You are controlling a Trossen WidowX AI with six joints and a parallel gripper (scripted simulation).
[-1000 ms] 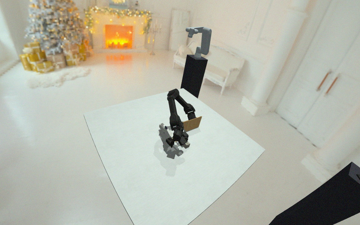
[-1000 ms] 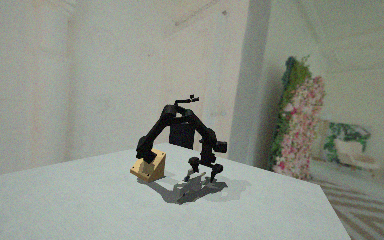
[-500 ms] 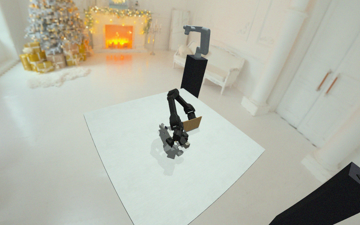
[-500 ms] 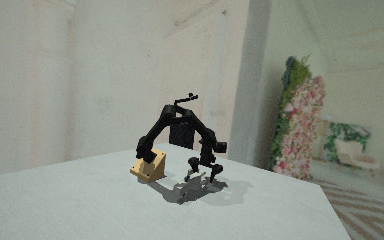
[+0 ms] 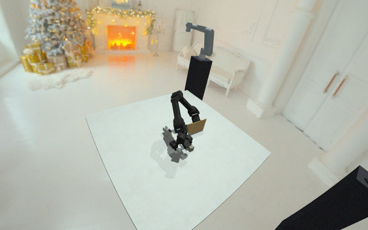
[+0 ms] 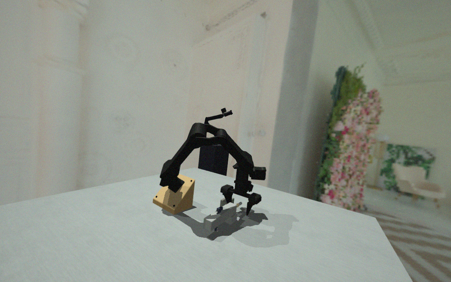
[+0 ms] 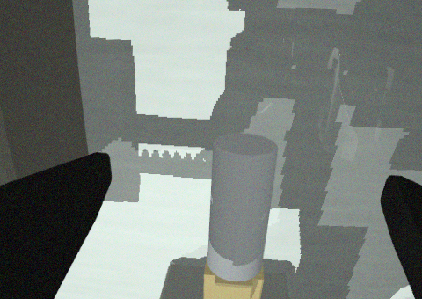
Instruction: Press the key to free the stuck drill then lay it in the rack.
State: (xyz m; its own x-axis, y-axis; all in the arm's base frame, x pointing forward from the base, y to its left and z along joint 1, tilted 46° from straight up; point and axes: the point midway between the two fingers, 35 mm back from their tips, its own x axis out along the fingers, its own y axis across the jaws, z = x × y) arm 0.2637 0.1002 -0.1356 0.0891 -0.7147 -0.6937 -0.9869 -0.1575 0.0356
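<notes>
My gripper tip is 4 cm to the left of the drill and 3 cm below it. From my gripper tip the other things lie so: dark blue key (2 cm ahead, 16 cm to the right, 4 cm above); then grey grooved rack (8 cm behind, 2 cm to the left, 1 cm above); then grey housing (2 cm ahead, 14 cm to the right, 3 cm above).
</notes>
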